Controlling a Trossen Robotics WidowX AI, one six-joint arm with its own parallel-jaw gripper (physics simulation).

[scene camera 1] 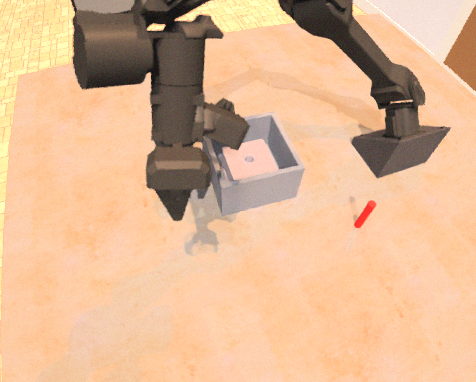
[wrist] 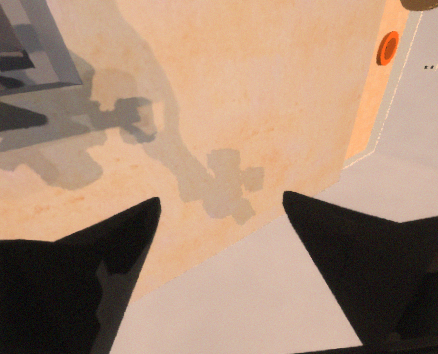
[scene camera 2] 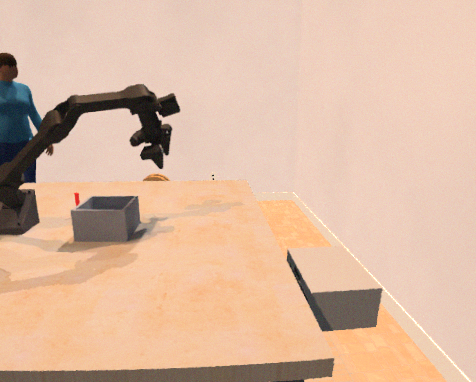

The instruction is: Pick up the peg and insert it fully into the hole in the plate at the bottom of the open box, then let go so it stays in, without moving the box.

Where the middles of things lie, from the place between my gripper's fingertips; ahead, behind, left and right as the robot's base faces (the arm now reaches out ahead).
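Labels:
My hand is 15 cm above the grey box [scene camera 1: 251,192], 16 cm past it and 15 cm to the left of it.

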